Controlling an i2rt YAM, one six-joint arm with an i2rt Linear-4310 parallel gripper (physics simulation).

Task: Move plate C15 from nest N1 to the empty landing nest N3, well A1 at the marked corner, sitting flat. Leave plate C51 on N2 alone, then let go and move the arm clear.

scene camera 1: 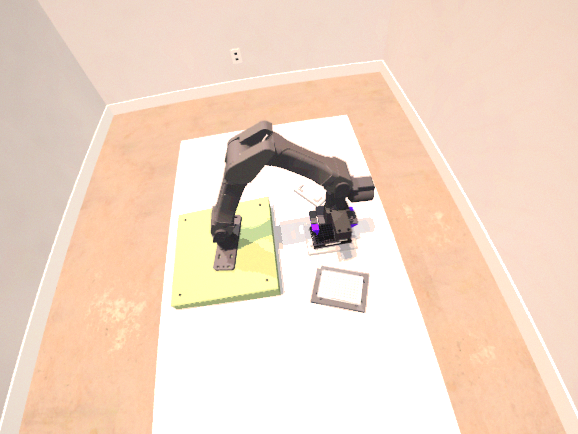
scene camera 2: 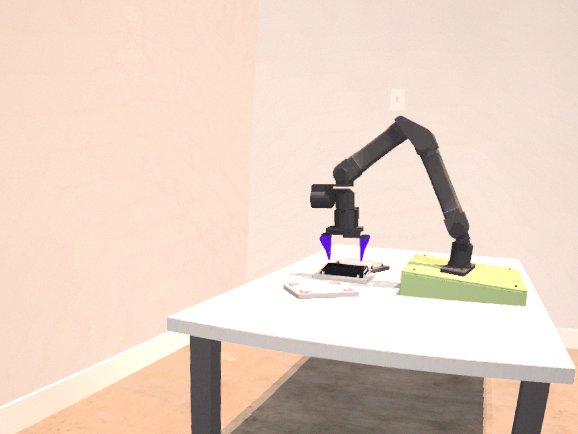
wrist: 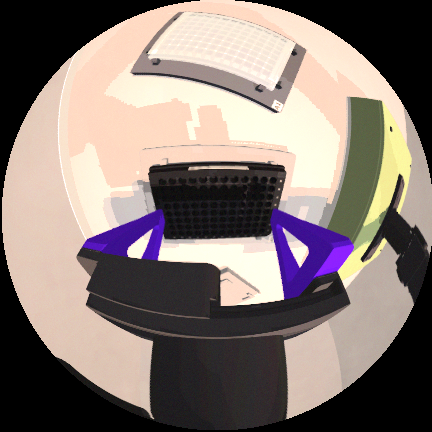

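A black well plate (scene camera 1: 320, 239) (scene camera 2: 344, 270) (wrist: 215, 192) lies flat in a white nest (scene camera 1: 320, 252) (scene camera 2: 350, 278). A whitish clear plate (scene camera 1: 341, 287) (wrist: 225, 45) sits in a grey nest (scene camera 1: 340, 305) (wrist: 200, 73), whose corner bears an A1 mark. The empty landing nest N3 (scene camera 1: 310, 193) (scene camera 2: 322, 290) (wrist: 237, 287) is white and partly hidden by the gripper in the wrist view. Plate labels cannot be read. My gripper (scene camera 1: 334, 225) (scene camera 2: 345, 260) (wrist: 217, 214) is open and points down, its purple fingertips above the black plate, towards its two short ends, with nothing held.
The arm's base stands on a yellow-green block (scene camera 1: 200, 260) (scene camera 2: 462, 291) (wrist: 395, 150) beside the nests. The white table (scene camera 1: 290, 375) (scene camera 2: 375, 330) carries the block and nests. Its long edge lies beyond the nests, on the side away from the block.
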